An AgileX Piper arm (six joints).
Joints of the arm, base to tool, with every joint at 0 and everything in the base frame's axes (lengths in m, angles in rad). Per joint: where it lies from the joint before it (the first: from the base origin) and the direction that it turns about. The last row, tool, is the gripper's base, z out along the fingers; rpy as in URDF.
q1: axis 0 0 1 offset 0 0 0.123
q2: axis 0 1 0 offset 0 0 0
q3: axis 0 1 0 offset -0.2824 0 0.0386
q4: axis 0.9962 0 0.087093 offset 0.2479 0 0.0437
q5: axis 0 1 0 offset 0 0 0
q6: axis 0.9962 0 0.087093 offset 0.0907 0 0.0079
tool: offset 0 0 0 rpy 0 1.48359 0
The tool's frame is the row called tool.
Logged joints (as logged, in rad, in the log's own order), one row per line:
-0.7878, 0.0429, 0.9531, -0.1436, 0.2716, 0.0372
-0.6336, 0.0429, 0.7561, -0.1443, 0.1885, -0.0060
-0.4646, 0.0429, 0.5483, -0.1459, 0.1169, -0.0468
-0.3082, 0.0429, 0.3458, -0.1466, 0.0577, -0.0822
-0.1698, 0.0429, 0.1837, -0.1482, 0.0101, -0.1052
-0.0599, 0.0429, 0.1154, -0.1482, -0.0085, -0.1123
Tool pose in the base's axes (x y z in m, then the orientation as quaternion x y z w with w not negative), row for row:
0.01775, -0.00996, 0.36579, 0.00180, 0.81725, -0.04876, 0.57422
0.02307, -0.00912, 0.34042, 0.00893, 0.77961, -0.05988, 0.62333
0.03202, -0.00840, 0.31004, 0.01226, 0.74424, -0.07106, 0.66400
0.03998, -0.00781, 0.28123, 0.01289, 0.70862, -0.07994, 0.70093
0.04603, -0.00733, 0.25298, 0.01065, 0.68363, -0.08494, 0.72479
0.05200, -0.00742, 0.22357, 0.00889, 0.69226, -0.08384, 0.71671
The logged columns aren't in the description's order. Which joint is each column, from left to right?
Columns, left to right: q3, q6, q5, q4, q2, q1.
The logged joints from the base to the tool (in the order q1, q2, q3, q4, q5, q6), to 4 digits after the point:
0.0372, 0.2716, -0.7878, -0.1436, 0.9531, 0.0429
-0.0060, 0.1885, -0.6336, -0.1443, 0.7561, 0.0429
-0.0468, 0.1169, -0.4646, -0.1459, 0.5483, 0.0429
-0.0822, 0.0577, -0.3082, -0.1466, 0.3458, 0.0429
-0.1052, 0.0101, -0.1698, -0.1482, 0.1837, 0.0429
-0.1123, -0.0085, -0.0599, -0.1482, 0.1154, 0.0429

